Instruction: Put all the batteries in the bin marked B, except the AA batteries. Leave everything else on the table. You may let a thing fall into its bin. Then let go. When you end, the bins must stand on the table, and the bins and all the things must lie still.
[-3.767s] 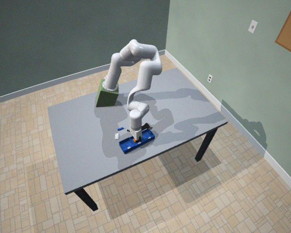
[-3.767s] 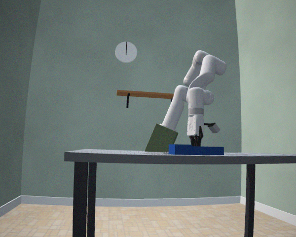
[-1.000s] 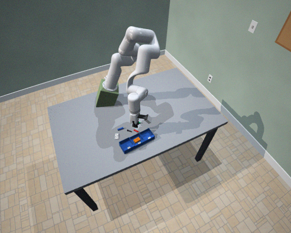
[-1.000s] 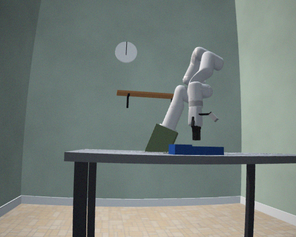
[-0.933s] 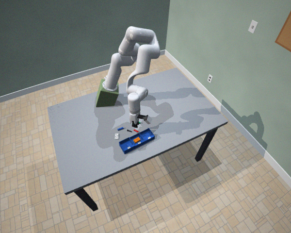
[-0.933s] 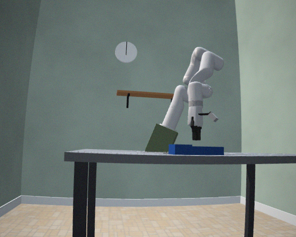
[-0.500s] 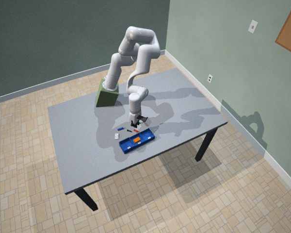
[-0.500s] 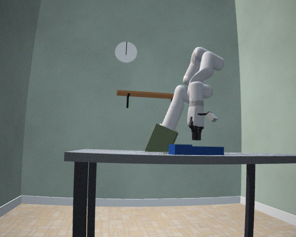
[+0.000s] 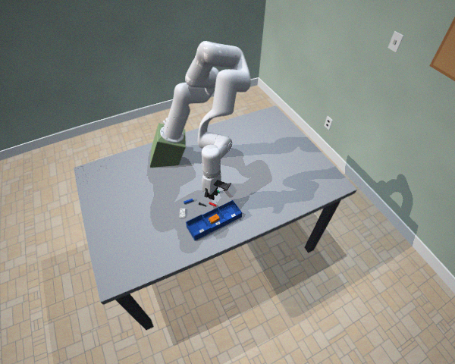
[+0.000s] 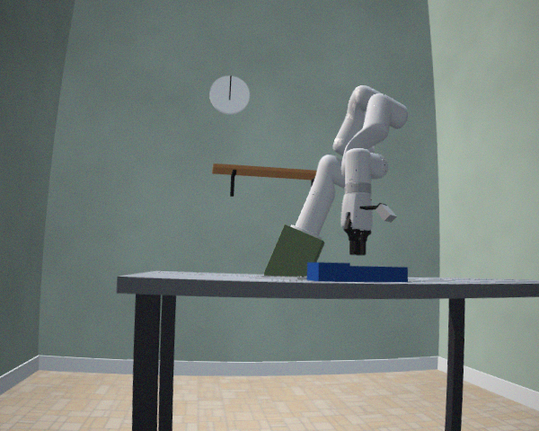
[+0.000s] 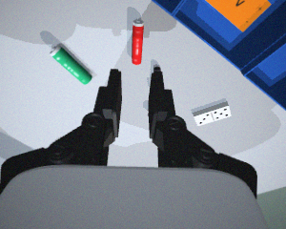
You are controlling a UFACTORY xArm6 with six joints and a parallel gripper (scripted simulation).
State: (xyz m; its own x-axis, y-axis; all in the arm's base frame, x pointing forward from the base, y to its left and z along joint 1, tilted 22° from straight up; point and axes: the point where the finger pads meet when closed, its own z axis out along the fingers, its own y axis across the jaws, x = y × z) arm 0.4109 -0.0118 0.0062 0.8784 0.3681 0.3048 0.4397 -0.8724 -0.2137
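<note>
Now: the red battery 90 mm below my hand. Round my hand: green battery (90 mm below, 60 mm behind, 50 mm to the left); bin (90 mm ahead, 70 mm below, 50 mm to the right); black bolt (90 mm below, 50 mm to the right, 40 mm behind).
</note>
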